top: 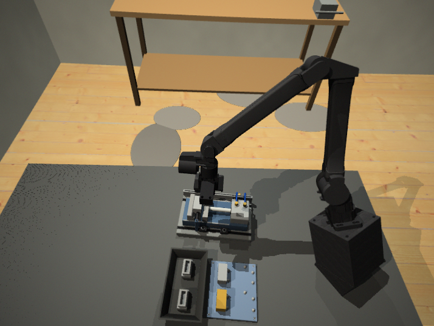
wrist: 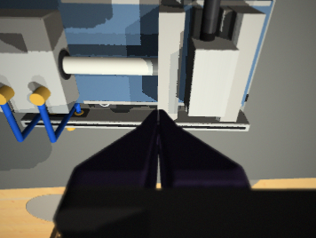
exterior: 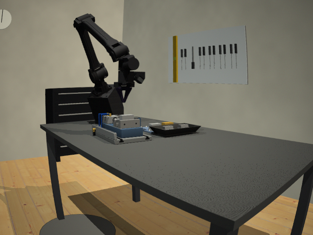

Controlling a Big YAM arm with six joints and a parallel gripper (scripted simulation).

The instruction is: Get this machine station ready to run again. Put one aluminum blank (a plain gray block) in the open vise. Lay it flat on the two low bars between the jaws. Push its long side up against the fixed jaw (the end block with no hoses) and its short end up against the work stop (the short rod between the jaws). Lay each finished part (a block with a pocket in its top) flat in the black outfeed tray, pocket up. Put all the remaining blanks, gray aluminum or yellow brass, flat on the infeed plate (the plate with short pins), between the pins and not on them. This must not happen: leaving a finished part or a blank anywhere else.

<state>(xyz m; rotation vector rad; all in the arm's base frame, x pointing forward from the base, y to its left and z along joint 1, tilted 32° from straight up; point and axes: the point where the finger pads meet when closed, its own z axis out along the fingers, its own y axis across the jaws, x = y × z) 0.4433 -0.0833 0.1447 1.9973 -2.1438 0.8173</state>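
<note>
Now: hand 80 mm above the gray aluminum blank, 40 mm short of it and 10 mm to the left of it. From my hand the other things lie so: moving jaw (100 mm below, 10 mm to the right, 10 mm ahead); fixed jaw (100 mm below, 70 mm ahead, 20 mm to the right); work stop rod (90 mm below, 40 mm ahead, 30 mm to the left).
</note>
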